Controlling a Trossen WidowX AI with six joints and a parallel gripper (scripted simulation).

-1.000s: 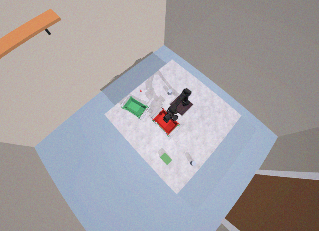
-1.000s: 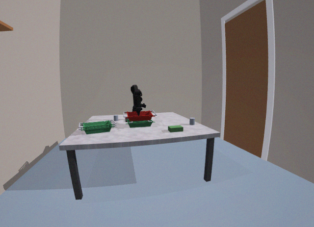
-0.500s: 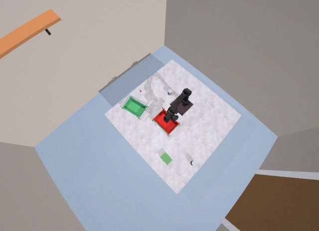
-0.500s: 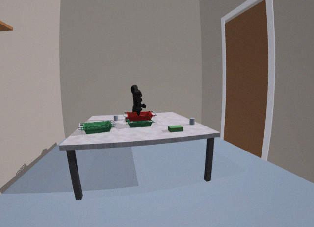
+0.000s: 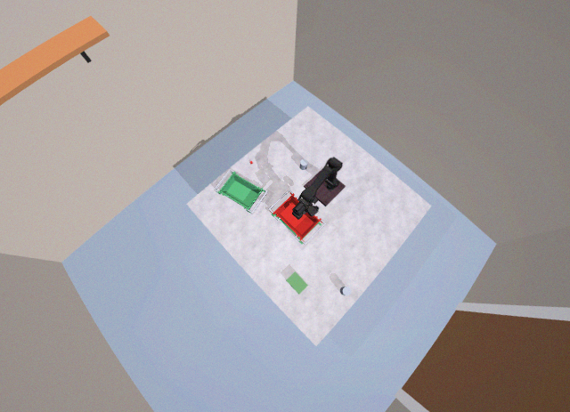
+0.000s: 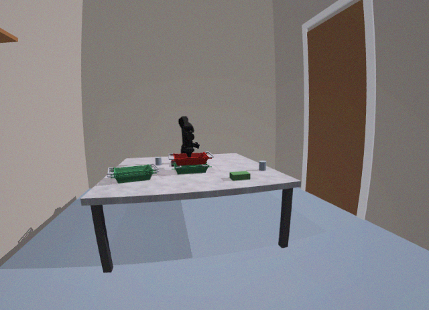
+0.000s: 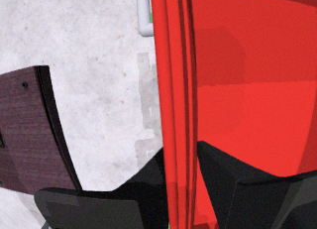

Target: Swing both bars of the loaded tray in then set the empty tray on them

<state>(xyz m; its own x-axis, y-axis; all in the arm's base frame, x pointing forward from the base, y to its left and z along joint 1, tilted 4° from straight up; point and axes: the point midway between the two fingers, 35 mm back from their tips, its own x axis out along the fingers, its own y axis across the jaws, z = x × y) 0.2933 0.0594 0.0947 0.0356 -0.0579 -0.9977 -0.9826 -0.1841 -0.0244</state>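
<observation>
The red tray lies 7 cm ahead of my gripper tip, 1 cm to the left of it and 3 cm above it. Round my gripper tip: green block 30 cm ahead, 35 cm to the left, 6 cm below.
</observation>
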